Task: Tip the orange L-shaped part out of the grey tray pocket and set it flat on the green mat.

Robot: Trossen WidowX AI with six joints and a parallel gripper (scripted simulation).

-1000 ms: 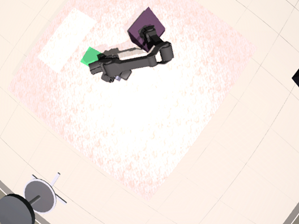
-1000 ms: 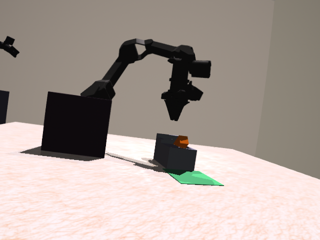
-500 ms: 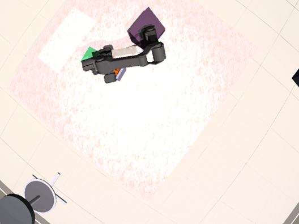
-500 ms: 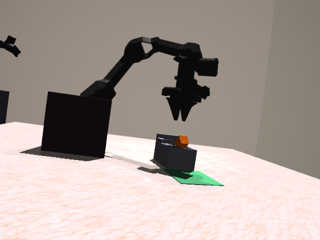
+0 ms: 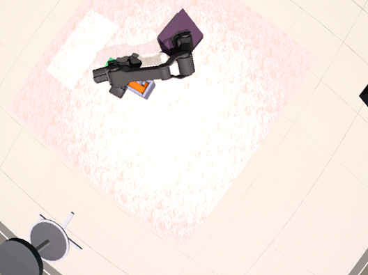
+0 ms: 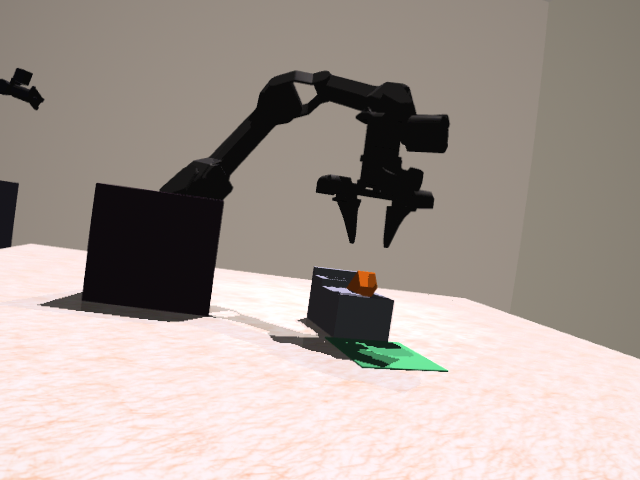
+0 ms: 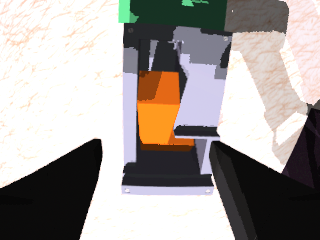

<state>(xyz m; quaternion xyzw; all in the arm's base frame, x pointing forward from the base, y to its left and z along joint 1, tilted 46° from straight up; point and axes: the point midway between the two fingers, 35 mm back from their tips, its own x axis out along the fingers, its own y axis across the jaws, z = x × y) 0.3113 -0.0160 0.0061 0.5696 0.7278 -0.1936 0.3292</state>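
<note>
My gripper tip is 10 cm above the orange part, 3 cm to the right of it and 3 cm past it. From my gripper tip the other things lie so: green mat: 15 cm to the right, 15 cm below, 2 cm ahead.
</note>
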